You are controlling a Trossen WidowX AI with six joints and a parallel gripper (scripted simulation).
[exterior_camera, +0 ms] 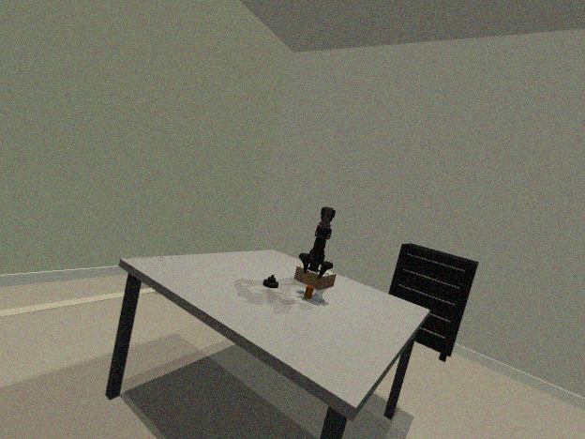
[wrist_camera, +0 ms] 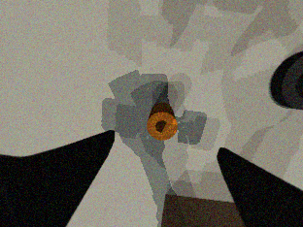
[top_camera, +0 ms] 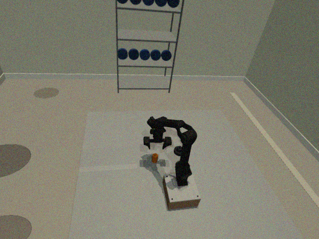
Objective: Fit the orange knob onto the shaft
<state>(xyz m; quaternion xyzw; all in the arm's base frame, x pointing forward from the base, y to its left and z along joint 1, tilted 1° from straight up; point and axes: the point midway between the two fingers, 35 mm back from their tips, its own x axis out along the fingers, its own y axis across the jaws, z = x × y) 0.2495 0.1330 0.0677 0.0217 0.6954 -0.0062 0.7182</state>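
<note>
Right now my gripper tip is 1 cm past the orange knob and 9 cm above it. Also, from my gripper tip: round dark pedestal: 7 cm ahead, 20 cm to the right, 9 cm below.
</note>
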